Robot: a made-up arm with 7 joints.
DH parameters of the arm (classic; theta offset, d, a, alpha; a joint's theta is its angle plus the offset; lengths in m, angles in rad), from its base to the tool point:
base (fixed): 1.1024 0 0.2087 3.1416
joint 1: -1.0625 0 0.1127 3.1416
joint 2: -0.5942 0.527 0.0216 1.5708
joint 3: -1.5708 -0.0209 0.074 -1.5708
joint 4: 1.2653 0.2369 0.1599 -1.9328
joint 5: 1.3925 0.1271 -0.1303 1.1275
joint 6: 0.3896 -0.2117 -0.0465 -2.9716
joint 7: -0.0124 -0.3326 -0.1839 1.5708
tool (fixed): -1.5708 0.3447 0 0
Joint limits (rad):
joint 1: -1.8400..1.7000
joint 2: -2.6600..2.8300
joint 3: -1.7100..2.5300
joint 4: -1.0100..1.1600
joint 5: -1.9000..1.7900
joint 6: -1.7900..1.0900
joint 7: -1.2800..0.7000
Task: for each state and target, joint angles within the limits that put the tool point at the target. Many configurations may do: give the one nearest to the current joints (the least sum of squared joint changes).
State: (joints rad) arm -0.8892 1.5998 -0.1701 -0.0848 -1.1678 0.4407 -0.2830
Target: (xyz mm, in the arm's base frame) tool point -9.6 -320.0 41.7
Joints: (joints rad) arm -1.1557 1.9546 -0.7232 -0.0978 -0.8991 0.8822 -0.6672
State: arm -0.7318 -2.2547 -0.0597 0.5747 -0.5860 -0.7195 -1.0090
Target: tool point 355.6 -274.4 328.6
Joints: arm -0.5745 -2.4062 -0.4257 0.8680 -0.9138 -0.6057 -1.1570
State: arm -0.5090 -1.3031 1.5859 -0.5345 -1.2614 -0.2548 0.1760
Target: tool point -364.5 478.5 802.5
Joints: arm -0.3165 -1.4591 1.4148 -0.7216 -1.0240 -0.2306 0.1743
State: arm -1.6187 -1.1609 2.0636 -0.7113 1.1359 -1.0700 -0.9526
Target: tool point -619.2 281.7 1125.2
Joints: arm -1.6208 -1.4203 2.2703 -1.0100 1.3153 -0.9021 -0.9469
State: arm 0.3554 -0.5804 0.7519 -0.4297 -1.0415 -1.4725 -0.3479
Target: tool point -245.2 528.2 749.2
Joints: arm 0.5676 -0.5912 0.9133 -0.3550 -1.2779 -1.4421 -0.3981
